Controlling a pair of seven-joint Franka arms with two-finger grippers.
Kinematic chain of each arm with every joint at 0, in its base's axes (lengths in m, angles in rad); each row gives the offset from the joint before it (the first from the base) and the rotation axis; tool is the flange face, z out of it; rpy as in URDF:
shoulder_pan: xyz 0 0 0.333 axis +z
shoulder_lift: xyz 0 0 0 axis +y
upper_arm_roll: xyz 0 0 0.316 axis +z
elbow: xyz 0.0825 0 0 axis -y
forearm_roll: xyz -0.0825 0 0.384 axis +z
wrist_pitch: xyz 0 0 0 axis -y
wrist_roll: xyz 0.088 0 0 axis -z
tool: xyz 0 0 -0.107 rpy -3.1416 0 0
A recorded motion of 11 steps. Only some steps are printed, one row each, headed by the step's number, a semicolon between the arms.
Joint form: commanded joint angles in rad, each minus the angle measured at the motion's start. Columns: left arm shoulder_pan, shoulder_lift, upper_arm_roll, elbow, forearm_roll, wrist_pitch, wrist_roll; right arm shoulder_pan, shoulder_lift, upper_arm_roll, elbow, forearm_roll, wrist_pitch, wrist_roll.
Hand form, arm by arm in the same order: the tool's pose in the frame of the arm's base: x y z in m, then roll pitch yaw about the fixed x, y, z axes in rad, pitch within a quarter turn. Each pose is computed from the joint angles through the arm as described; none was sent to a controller.
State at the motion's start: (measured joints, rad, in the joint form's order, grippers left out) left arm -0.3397 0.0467 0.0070 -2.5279 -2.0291 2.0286 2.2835; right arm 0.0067 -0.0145 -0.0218 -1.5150 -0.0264 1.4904 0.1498
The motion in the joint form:
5: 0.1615 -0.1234 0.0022 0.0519 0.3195 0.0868 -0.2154; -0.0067 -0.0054 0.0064 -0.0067 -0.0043 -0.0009 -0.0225
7: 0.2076 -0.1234 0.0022 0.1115 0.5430 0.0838 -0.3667; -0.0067 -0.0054 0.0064 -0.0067 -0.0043 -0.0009 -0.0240
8: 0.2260 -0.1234 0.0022 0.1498 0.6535 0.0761 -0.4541; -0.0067 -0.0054 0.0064 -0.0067 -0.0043 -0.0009 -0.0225
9: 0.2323 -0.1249 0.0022 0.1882 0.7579 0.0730 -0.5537; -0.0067 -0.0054 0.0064 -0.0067 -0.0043 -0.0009 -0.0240
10: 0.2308 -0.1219 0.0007 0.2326 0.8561 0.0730 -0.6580; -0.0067 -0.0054 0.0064 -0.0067 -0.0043 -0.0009 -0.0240
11: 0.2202 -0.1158 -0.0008 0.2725 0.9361 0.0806 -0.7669; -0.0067 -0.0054 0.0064 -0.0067 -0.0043 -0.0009 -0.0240
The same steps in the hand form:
5: 0.4571 -0.1241 0.3352 2.3970 -1.1488 -0.4729; 0.5401 -0.0119 0.6513 3.1100 0.0083 -0.1451
7: 0.4732 -0.1050 0.3531 2.5284 -1.0457 -0.6524; 0.5401 -0.0119 0.6513 3.1100 0.0084 -0.1436
8: 0.4824 -0.0973 0.3659 2.5704 -0.9875 -0.7125; 0.5401 -0.0119 0.6513 3.1100 0.0083 -0.1451
9: 0.4905 -0.0941 0.3797 2.5989 -0.9210 -0.7508; 0.5401 -0.0119 0.6513 3.1100 0.0084 -0.1436
10: 0.4996 -0.0949 0.3945 2.6249 -0.8532 -0.7782; 0.5401 -0.0119 0.6513 3.1100 0.0084 -0.1436
11: 0.5077 -0.0995 0.4068 2.6359 -0.7863 -0.7752; 0.5401 -0.0119 0.6513 3.1100 0.0084 -0.1436

